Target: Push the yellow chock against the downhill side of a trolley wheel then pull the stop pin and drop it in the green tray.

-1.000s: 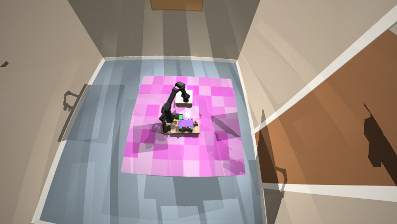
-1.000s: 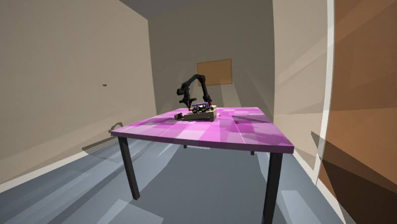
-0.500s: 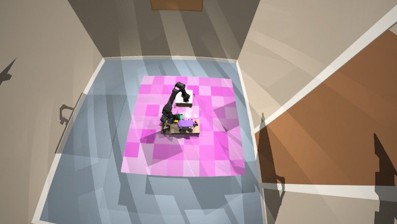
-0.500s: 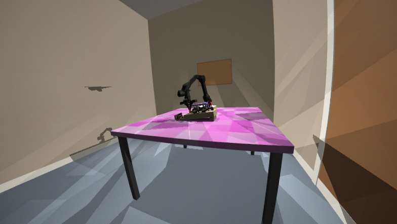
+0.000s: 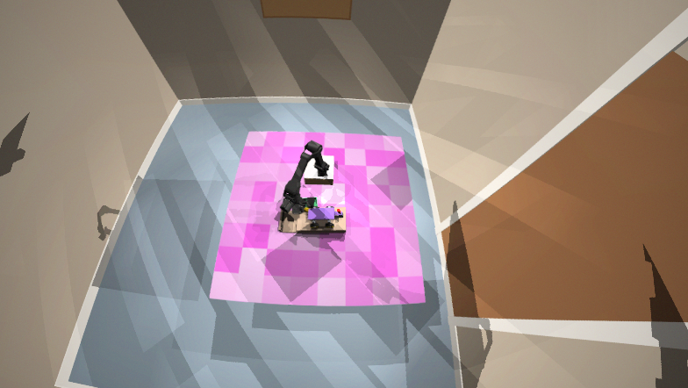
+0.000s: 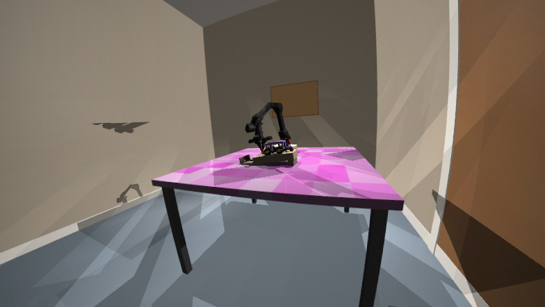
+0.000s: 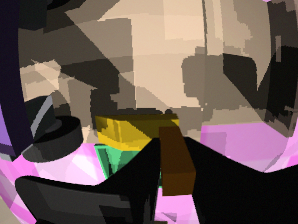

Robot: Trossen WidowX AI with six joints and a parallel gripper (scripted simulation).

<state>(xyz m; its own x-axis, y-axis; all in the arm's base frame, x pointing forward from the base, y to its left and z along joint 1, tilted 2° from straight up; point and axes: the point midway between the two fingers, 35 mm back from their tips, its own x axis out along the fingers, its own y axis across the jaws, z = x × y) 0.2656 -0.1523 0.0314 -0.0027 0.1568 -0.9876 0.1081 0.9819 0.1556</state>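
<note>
My gripper tip is 230 mm to the right of the red-headed stop pin, 60 mm short of it and 40 mm below it. Round my gripper tip: green tray 100 mm below, 70 mm behind, 40 mm to the left; ramp 120 mm to the left, 70 mm ahead, 40 mm below; yellow chock 20 mm to the left, 10 mm below.
</note>
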